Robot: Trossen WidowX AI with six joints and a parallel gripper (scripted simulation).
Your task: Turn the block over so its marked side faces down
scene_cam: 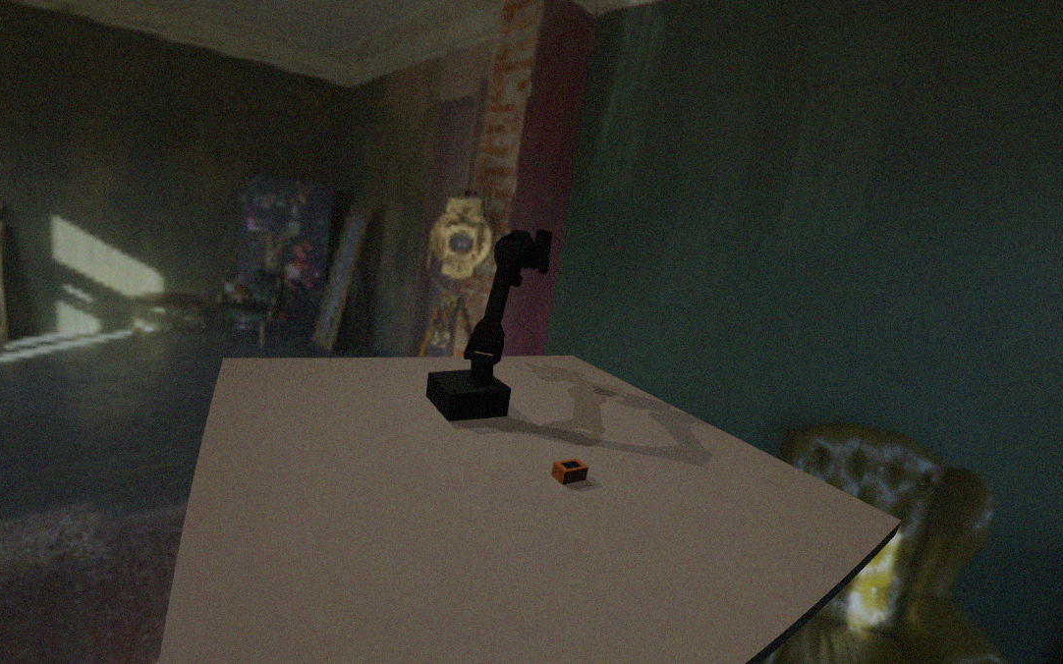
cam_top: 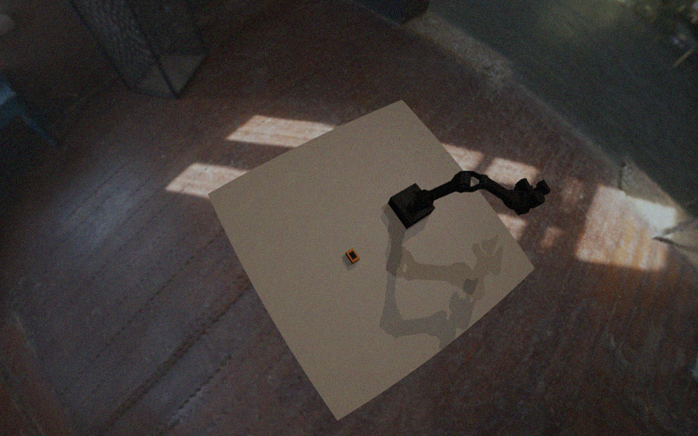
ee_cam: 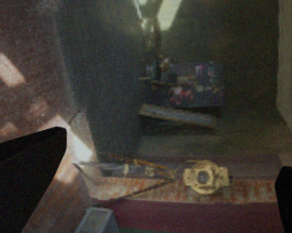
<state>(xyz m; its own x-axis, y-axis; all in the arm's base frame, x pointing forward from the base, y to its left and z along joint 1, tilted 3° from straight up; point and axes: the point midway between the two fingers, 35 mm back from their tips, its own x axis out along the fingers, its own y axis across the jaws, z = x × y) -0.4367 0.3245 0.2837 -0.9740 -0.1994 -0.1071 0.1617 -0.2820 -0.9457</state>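
My gripper tip is now 85 cm short of the orange block, 29 cm to the left of it and 34 cm above it.
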